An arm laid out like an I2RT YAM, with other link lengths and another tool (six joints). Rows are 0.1 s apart.
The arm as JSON. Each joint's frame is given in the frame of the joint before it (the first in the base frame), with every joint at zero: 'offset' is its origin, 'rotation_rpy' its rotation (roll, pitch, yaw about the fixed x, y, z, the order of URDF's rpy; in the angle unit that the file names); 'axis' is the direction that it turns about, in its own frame. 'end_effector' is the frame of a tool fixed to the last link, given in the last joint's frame.
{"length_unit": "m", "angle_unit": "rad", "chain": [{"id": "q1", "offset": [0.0, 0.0, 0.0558], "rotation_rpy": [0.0, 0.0, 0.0], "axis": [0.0, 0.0, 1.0]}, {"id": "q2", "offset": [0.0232, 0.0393, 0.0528], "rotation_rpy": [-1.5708, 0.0, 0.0], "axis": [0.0, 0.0, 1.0]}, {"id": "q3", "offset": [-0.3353, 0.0, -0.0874], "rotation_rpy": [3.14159, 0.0, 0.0], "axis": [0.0, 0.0, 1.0]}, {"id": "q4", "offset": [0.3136, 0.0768, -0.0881], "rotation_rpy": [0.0, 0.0, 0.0], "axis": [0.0, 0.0, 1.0]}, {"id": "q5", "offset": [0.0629, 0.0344, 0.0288], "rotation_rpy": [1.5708, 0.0, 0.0], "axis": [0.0, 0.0, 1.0]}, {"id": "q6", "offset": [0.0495, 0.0, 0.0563], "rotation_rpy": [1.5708, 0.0, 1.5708], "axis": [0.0, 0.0, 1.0]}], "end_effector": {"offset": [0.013, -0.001, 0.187], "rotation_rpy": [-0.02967, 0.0, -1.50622]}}
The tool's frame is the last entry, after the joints.
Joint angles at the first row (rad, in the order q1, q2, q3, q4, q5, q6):
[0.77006 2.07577 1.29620 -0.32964 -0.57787 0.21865]
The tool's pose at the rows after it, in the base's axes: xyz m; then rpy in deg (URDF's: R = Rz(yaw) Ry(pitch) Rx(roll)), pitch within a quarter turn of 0, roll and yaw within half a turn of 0:
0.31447 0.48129 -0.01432 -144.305 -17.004 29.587
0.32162 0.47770 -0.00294 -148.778 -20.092 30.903
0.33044 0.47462 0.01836 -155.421 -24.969 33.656
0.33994 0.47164 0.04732 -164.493 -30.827 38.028
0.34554 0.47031 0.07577 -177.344 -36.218 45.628
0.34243 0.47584 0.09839 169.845 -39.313 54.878
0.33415 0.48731 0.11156 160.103 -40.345 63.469
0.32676 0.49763 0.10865 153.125 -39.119 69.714
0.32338 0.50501 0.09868 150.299 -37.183 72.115
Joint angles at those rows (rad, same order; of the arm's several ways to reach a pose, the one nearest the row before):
[0.77235 2.07086 1.29624 -0.33395 -0.55707 0.22466]
[0.79102 2.03232 1.29670 -0.35099 -0.47189 0.20109]
[0.82422 1.97407 1.29703 -0.36785 -0.34861 0.16369]
[0.87249 1.90716 1.29657 -0.37785 -0.18907 0.11764]
[0.94528 1.85334 1.29413 -0.37564 0.01230 0.05542]
[1.02620 1.82708 1.29325 -0.35991 0.19067 -0.01070]
[1.09329 1.82446 1.29338 -0.33202 0.30822 -0.07613]
[1.14326 1.85131 1.29794 -0.30975 0.39230 -0.12625]
[1.16792 1.89097 1.31899 -0.31445 0.43257 -0.14416]

